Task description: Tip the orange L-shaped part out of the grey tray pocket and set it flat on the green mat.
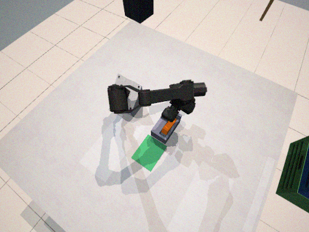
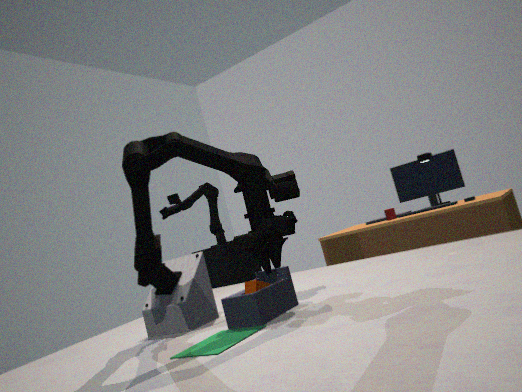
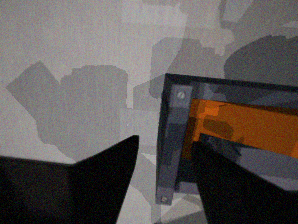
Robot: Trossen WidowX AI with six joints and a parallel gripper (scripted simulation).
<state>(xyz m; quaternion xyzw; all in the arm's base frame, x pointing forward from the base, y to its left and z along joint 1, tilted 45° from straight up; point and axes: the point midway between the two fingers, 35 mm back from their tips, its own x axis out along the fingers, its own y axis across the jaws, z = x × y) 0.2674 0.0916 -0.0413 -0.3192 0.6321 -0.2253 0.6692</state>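
The orange L-shaped part lies 5 cm to the right of my gripper tip and 4 cm below it. From my gripper tip the other things lie so: green mat: 23 cm to the right, 10 cm below, 2 cm ahead.
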